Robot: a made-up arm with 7 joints. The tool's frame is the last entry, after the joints.
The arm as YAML. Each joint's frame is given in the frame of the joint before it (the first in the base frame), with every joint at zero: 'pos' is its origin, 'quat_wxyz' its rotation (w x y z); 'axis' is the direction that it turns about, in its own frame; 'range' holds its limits. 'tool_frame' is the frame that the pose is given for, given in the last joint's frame.
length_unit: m
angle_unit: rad
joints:
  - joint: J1
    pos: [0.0, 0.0, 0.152]
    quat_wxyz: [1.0, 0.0, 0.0, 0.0]
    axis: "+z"
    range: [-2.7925, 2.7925]
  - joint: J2
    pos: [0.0, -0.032, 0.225]
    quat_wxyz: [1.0, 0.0, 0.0, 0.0]
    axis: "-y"
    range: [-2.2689, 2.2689]
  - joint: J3
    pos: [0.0, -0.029, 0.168]
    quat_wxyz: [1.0, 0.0, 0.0, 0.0]
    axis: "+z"
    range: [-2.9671, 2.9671]
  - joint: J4
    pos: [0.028, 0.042, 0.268]
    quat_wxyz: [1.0, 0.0, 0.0, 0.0]
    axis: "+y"
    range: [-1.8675, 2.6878]
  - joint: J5
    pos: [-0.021, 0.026, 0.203]
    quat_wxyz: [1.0, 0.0, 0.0, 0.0]
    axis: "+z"
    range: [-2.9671, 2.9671]
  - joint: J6
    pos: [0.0, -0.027, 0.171]
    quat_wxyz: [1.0, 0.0, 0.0, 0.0]
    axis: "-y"
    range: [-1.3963, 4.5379]
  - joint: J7
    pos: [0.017, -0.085, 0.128]
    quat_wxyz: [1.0, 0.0, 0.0, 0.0]
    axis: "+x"
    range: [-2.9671, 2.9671]
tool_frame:
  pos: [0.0, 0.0, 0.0]
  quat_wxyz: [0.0, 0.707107, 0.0, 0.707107]
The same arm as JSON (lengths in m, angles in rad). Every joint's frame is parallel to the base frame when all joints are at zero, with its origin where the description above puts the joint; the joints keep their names.
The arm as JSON. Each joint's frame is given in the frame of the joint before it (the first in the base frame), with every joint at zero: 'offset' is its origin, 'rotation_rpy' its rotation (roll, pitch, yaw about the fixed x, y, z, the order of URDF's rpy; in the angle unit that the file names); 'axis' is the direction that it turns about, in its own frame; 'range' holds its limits. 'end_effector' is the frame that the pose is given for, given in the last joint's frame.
{"length_unit": "m", "angle_unit": "rad", "chain": [{"id": "J1", "offset": [0.0, 0.0, 0.152], "rotation_rpy": [0.0, 0.0, 0.0], "axis": [0.0, 0.0, 1.0], "range": [-2.7925, 2.7925]}, {"id": "J2", "offset": [0.0, -0.032, 0.225], "rotation_rpy": [0.0, 0.0, 0.0], "axis": [0.0, -1.0, 0.0], "range": [-2.2689, 2.2689]}, {"id": "J3", "offset": [0.0, -0.029, 0.168], "rotation_rpy": [0.0, 0.0, 0.0], "axis": [0.0, 0.0, 1.0], "range": [-2.9671, 2.9671]}, {"id": "J4", "offset": [0.028, 0.042, 0.268], "rotation_rpy": [0.0, 0.0, 0.0], "axis": [0.0, 1.0, 0.0], "range": [-1.8675, 2.6878]}, {"id": "J5", "offset": [-0.021, 0.026, 0.203], "rotation_rpy": [0.0, 0.0, 0.0], "axis": [0.0, 0.0, 1.0], "range": [-2.9671, 2.9671]}, {"id": "J6", "offset": [0.0, -0.027, 0.171], "rotation_rpy": [0.0, 0.0, 0.0], "axis": [0.0, -1.0, 0.0], "range": [-1.3963, 4.5379]}, {"id": "J7", "offset": [0.017, -0.085, 0.128], "rotation_rpy": [0.0, 0.0, 0.0], "axis": [1.0, 0.0, 0.0], "range": [-2.9671, 2.9671]}], "end_effector": {"offset": [0.0, 0.0, 0.0], "rotation_rpy": [3.1416, -1.5708, 0.0]}}
